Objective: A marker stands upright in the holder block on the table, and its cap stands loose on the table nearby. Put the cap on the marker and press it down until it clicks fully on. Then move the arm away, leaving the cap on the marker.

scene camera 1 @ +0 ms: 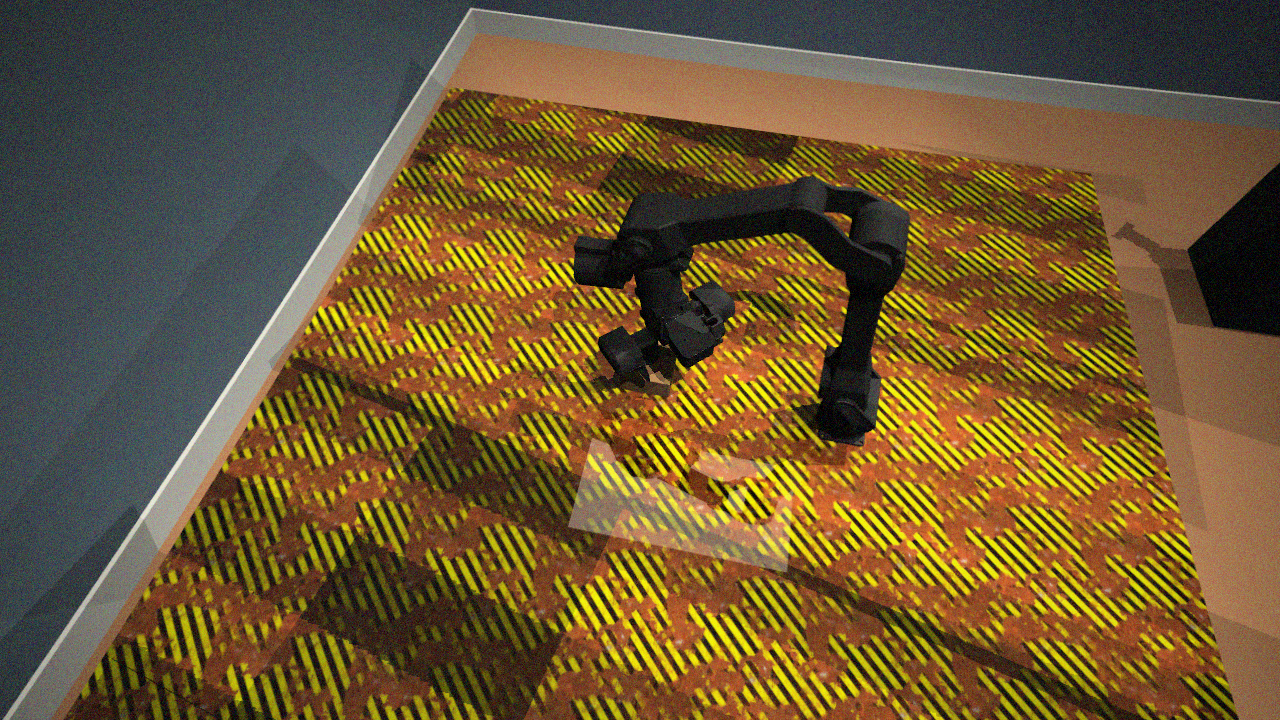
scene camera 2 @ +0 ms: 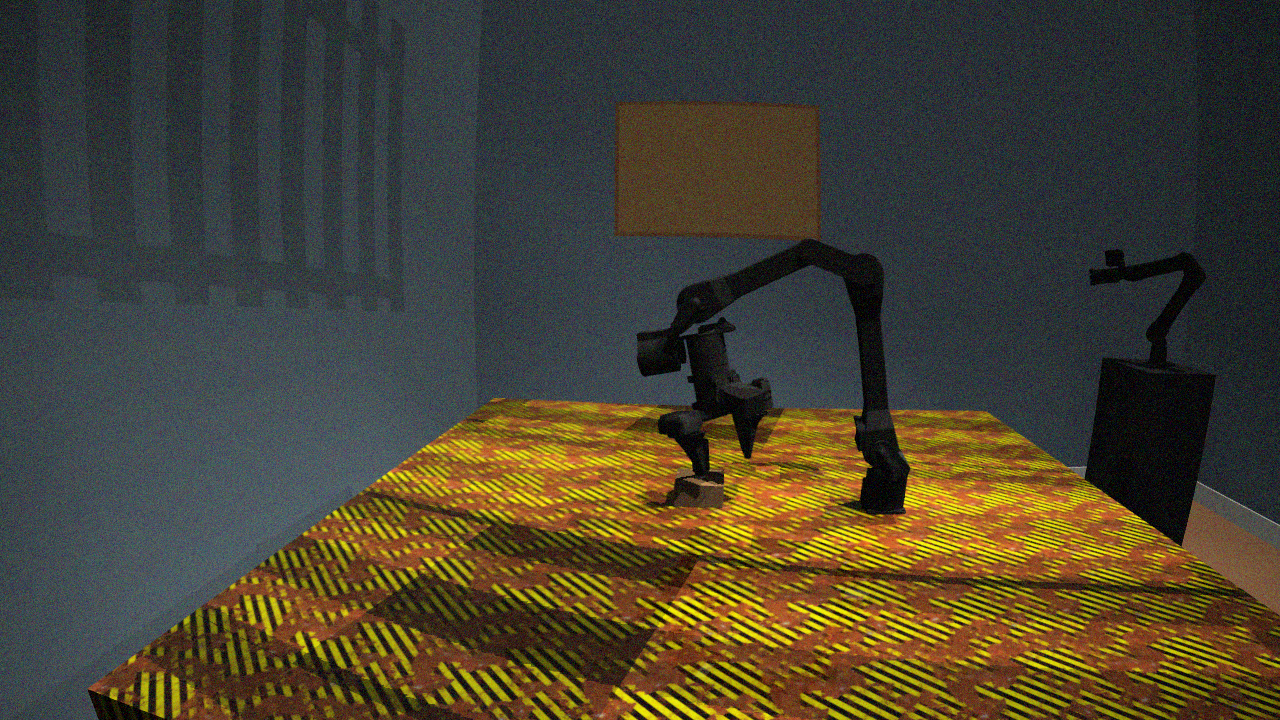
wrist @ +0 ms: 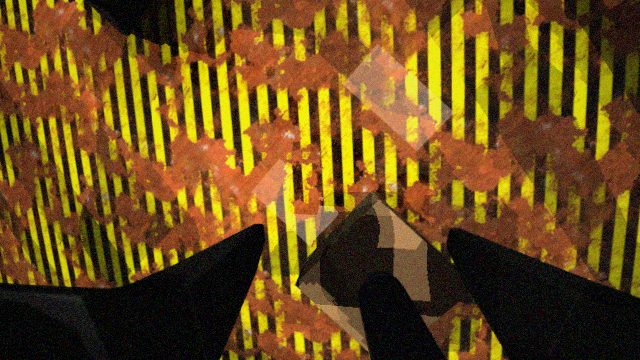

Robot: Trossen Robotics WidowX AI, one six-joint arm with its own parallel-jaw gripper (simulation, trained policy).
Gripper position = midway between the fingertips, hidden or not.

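Scene camera 1 shows my gripper (scene camera 1: 674, 365). Scene camera 2 shows my gripper (scene camera 2: 726, 466) and a tan holder block (scene camera 2: 684, 495). The wrist view shows my gripper (wrist: 355, 234) and the tan holder block (wrist: 372, 197).
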